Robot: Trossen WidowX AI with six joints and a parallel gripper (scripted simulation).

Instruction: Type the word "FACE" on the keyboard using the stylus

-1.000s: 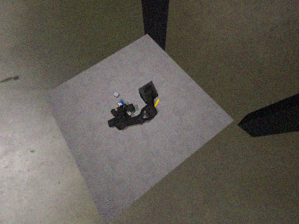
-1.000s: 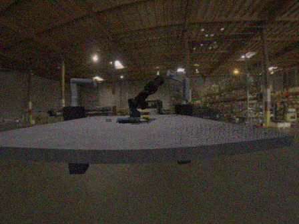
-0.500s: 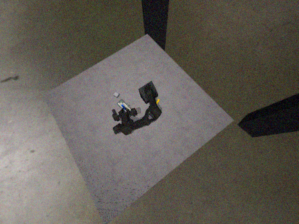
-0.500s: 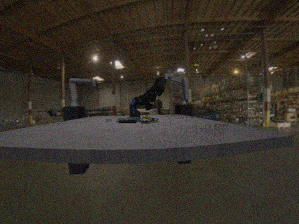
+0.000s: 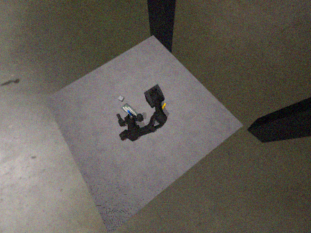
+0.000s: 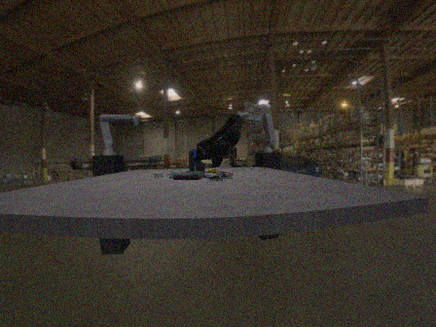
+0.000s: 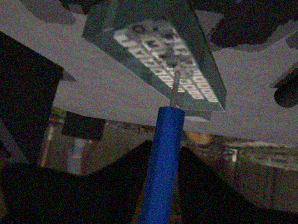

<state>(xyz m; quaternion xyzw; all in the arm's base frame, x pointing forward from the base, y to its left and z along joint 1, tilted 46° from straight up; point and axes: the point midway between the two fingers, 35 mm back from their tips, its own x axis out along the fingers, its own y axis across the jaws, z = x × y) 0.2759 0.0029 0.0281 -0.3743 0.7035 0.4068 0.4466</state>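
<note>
My gripper tip is 10 cm short of the dark flat object, 5 cm to the left of it and 7 cm above it. Round my gripper tip: light block 3 cm behind, 21 cm to the right, 7 cm below; blue stylus 1 cm below.
</note>
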